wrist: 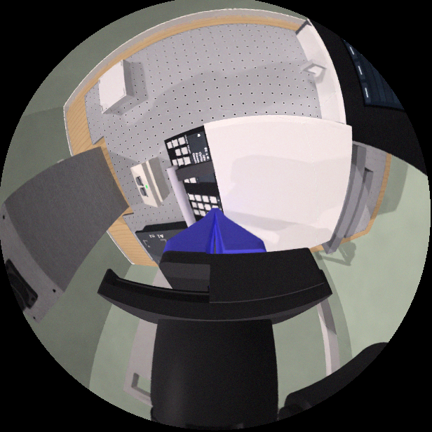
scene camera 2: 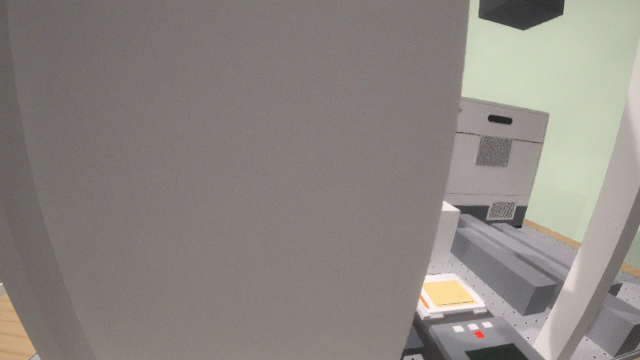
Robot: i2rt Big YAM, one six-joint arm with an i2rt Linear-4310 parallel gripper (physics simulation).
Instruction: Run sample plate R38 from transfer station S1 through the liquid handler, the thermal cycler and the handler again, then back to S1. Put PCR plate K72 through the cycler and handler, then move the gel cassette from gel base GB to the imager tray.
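My gripper (wrist: 214, 213) is shut and empty, its blue fingertips together above the front of the thermal cycler. The cycler's broad white lid (wrist: 285, 185) lies ahead and to the right, beside its black keypad panel (wrist: 204, 200). A pale handle bar (wrist: 182, 197) on a dark arm crosses the panel, just left of the fingertips. Whether the lid is latched, I cannot tell. A white cassette with a yellow gel (scene camera 2: 450, 294) lies behind a dark grey unit with a red button (scene camera 2: 500, 332) in the scene view. Plates R38 and K72 do not show.
A two-button box with a green light (wrist: 150, 182) and a white box (wrist: 116, 87) stand left. A dark deck (wrist: 156, 239) lies near the lower left. Grey rails (scene camera 2: 505, 270) and a large cabinet (scene camera 2: 520, 170) show at right. A grey surface blocks much of the scene view.
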